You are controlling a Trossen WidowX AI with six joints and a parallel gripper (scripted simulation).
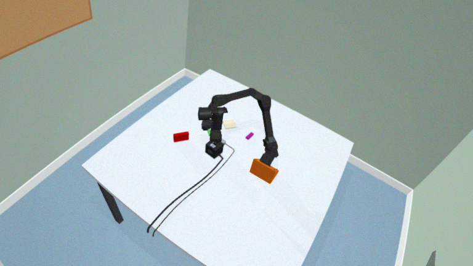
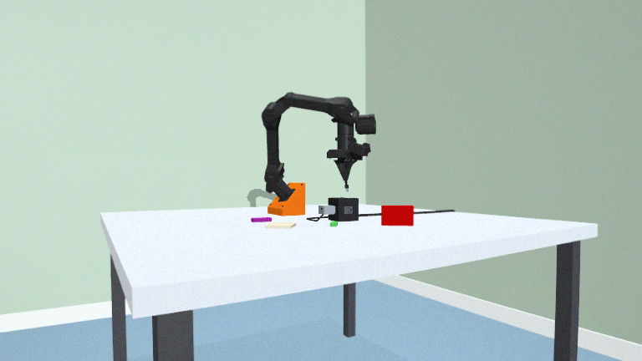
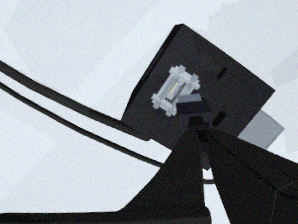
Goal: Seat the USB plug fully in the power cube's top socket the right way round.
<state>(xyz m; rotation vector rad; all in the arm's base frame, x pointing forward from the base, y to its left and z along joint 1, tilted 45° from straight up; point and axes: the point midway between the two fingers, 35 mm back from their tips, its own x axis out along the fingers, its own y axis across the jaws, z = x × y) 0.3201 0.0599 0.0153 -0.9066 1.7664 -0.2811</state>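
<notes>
The black USB plug is 20 mm below my gripper tip. Also, from my gripper tip: tile 280 mm to the right, 130 mm below, 20 mm ahead; then green piece 130 mm to the right, 130 mm below, 100 mm ahead; then red block 220 mm ahead, 100 mm below, 10 mm to the left.
</notes>
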